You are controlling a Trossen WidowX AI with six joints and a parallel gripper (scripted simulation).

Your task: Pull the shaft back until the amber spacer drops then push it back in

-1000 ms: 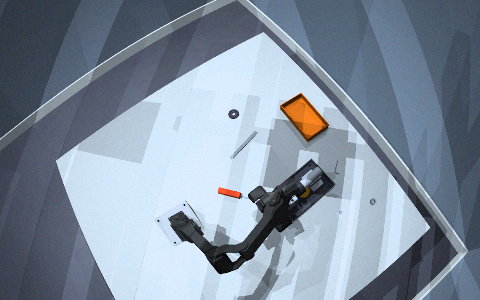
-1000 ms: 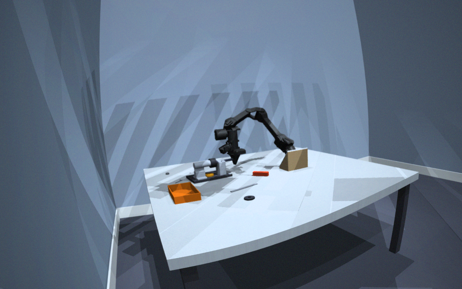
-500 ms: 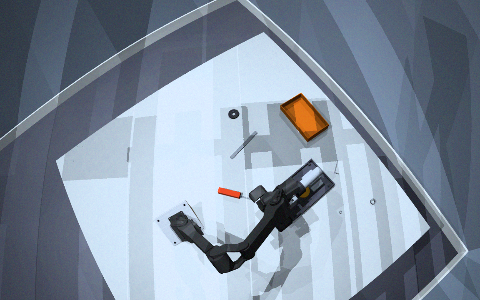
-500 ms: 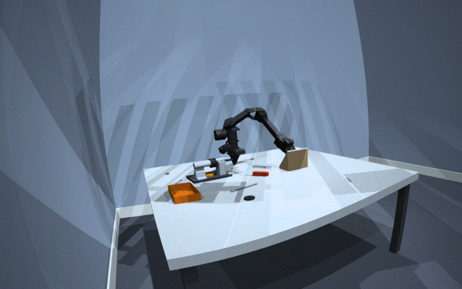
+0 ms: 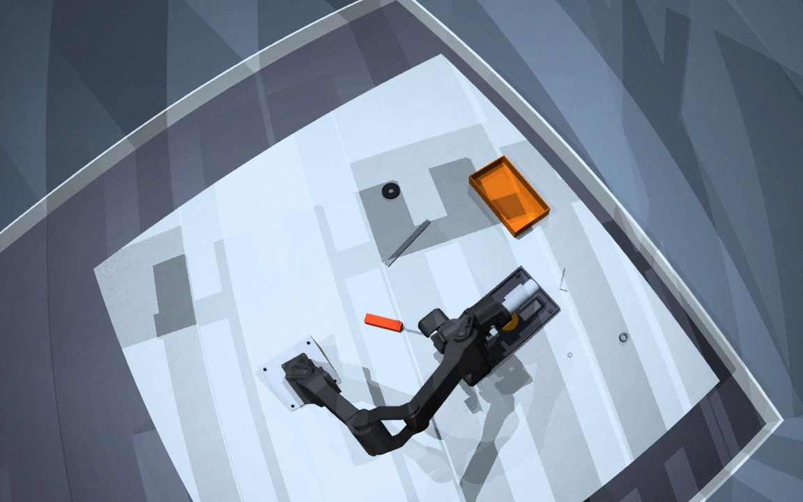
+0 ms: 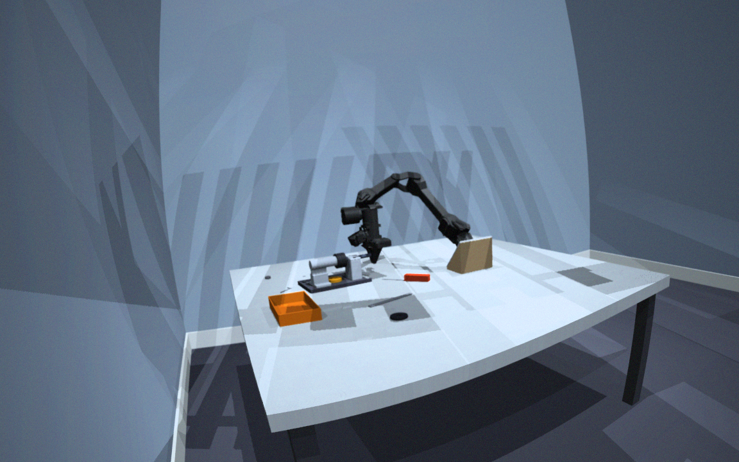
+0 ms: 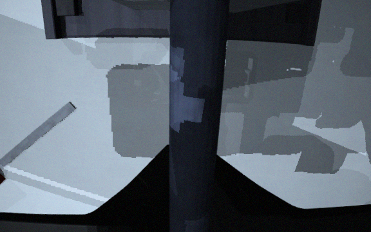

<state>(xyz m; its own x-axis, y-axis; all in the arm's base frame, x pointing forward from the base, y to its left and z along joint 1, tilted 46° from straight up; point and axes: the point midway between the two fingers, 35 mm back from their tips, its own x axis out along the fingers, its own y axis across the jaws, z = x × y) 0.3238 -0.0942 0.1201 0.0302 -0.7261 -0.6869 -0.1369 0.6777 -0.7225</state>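
My gripper tip is 8 cm short of the dark shaft, 3 cm below it and 1 cm to the right of it. Also, from my gripper tip: allen key 33 cm ahead, 4 cm below, 1 cm to the left; amber spacer 16 cm ahead, 3 cm below, 1 cm to the left; grey strip 32 cm to the left, 6 cm ahead, 4 cm below.
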